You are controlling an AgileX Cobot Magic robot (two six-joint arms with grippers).
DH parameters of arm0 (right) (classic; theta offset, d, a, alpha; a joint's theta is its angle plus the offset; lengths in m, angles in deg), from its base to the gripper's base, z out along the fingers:
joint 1: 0 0.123 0 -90
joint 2: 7.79 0 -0.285 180
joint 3: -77.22 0 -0.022 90
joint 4: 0 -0.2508 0 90
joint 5: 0 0 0.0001 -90
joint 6: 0 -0.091 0 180
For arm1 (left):
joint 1: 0 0.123 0 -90
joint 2: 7.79 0 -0.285 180
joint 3: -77.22 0 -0.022 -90
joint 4: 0 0.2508 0 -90
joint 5: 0 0 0.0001 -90
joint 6: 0 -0.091 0 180
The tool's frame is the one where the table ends.
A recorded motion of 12 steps. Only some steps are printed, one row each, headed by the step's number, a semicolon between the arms.
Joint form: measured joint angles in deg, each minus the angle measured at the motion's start. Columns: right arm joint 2, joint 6, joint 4, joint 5, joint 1, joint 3; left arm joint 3, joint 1, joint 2, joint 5, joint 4, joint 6.
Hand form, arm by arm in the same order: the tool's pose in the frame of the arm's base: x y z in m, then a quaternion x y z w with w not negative. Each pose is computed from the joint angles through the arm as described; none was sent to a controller.
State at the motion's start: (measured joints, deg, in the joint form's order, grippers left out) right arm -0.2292 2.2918 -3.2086 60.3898 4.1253 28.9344; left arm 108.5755 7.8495 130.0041 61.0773 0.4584 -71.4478
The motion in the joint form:
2: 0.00 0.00 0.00 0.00 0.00 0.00; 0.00 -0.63 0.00 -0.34 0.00 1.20
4: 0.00 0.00 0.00 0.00 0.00 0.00; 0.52 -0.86 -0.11 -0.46 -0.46 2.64
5: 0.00 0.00 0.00 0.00 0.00 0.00; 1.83 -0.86 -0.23 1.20 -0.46 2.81
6: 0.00 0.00 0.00 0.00 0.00 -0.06; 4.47 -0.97 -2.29 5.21 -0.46 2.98
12: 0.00 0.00 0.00 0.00 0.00 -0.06; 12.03 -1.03 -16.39 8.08 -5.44 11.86
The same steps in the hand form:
2: -0.0061 0.0040 0.2793 -0.04862 0.84741 0.03642 0.52745; 0.4741 0.0607 0.1758 0.52076 0.84636 0.07275 0.08481
4: -0.0061 0.0040 0.2793 -0.04862 0.84741 0.03642 0.52745; 0.4757 0.0583 0.1792 0.51007 0.85197 0.07258 0.09326
5: -0.0061 0.0040 0.2793 -0.04862 0.84741 0.03642 0.52745; 0.4761 0.0584 0.1858 0.50893 0.85293 0.07122 0.09180
6: -0.0060 0.0040 0.2790 -0.04862 0.84769 0.03641 0.52700; 0.4728 0.0570 0.2140 0.50812 0.85258 0.07465 0.09670
12: -0.0060 0.0040 0.2790 -0.04862 0.84769 0.03641 0.52700; 0.4362 0.0447 0.3636 0.42287 0.86001 0.11832 0.25992

